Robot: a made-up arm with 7 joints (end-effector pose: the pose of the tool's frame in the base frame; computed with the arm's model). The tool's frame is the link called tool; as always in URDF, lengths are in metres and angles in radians. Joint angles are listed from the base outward.
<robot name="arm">
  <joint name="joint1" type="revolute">
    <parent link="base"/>
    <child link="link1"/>
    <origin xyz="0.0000 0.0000 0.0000" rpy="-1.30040 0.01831 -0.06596"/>
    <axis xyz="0 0 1"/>
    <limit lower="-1.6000" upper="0.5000" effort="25" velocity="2.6"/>
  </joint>
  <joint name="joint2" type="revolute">
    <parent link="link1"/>
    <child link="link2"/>
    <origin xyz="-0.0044 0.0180 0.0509" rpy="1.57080 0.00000 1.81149"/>
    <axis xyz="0 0 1"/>
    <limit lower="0.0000" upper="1.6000" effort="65" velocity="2"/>
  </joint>
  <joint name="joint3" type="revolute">
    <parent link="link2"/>
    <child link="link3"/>
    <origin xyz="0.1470 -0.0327 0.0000" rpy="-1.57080 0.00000 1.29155"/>
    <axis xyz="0 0 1"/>
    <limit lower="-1.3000" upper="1.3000" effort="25" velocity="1.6"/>
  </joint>
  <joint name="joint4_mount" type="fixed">
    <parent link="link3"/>
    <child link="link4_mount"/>
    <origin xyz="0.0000 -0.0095 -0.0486" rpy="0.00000 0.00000 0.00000"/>
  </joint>
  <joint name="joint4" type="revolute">
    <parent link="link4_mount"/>
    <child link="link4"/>
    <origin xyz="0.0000 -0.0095 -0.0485" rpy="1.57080 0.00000 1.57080"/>
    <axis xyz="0 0 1"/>
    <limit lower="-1.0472" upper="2.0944" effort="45" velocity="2.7"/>
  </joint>
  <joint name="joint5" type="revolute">
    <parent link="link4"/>
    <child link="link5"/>
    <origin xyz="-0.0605 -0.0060 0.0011" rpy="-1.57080 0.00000 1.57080"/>
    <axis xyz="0 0 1"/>
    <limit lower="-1.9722" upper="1.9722" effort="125" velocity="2.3"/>
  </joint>
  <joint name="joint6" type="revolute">
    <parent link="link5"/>
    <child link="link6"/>
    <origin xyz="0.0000 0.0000 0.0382" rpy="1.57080 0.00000 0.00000"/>
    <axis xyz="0 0 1"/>
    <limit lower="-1.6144" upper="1.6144" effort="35" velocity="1.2"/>
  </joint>
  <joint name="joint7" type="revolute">
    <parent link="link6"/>
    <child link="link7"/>
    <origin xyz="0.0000 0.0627 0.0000" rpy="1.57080 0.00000 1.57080"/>
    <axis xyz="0 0 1"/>
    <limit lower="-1.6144" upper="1.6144" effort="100" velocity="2.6"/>
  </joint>
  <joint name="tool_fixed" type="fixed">
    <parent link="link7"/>
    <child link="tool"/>
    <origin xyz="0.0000 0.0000 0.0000" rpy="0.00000 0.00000 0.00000"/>
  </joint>
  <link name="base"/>
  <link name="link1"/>
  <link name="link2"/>
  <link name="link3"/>
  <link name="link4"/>
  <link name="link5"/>
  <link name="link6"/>
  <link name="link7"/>
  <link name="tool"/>
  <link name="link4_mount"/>
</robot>
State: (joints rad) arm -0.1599 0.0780 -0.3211 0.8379 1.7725 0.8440 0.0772
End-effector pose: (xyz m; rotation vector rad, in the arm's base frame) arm 0.0942 0.0917 -0.3619 2.2335 0.7931 -0.2254
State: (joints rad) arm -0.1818 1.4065 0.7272 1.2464 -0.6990 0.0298 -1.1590
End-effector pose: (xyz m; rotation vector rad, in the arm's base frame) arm 0.0686 0.4567 -0.0264 0.0683 0.1903 0.1237
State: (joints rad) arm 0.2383 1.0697 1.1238 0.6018 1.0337 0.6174 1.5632
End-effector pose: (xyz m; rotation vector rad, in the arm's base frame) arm -0.0264 0.4304 -0.0476 -2.1417 0.1464 -1.7579
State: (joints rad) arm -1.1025 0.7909 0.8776 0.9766 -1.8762 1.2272 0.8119
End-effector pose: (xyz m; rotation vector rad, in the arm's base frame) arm 0.3061 0.2596 -0.0434 -1.4996 0.5753 -0.1287
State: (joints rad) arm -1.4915 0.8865 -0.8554 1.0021 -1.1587 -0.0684 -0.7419
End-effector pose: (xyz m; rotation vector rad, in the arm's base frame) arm 0.3896 0.1979 0.0033 0.1471 -0.0841 -0.6761
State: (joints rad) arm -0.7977 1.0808 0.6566 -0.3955 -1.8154 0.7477 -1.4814
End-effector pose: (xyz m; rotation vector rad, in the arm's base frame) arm 0.1904 0.2155 0.0514 0.0934 -0.6469 -2.2255
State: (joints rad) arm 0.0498 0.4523 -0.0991 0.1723 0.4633 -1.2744 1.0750
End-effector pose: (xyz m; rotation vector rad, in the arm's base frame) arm 0.0682 0.1247 -0.2464 0.1419 -0.9064 0.2668
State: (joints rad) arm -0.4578 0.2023 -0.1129 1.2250 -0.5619 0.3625 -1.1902
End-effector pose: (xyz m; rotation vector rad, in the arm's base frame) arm 0.1375 0.1105 -0.3850 -1.0086 1.0136 -0.8062
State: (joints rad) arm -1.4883 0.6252 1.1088 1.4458 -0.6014 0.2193 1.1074
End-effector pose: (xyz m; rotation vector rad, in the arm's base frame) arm 0.3922 0.2098 -0.0561 -1.2524 0.7610 1.2294
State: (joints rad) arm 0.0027 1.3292 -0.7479 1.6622 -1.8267 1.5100 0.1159
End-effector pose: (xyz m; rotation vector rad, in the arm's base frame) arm -0.0590 0.3828 -0.1231 -0.7784 1.9255 1.7652
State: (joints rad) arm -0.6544 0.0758 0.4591 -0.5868 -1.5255 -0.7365 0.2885
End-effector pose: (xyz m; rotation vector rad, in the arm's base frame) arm 0.1908 0.1474 -0.1114 -1.7630 -1.3462 0.1786
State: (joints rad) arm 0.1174 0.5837 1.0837 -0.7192 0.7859 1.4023 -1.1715
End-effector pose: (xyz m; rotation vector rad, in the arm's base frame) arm -0.0228 0.2956 -0.0984 0.2695 0.7673 0.7744
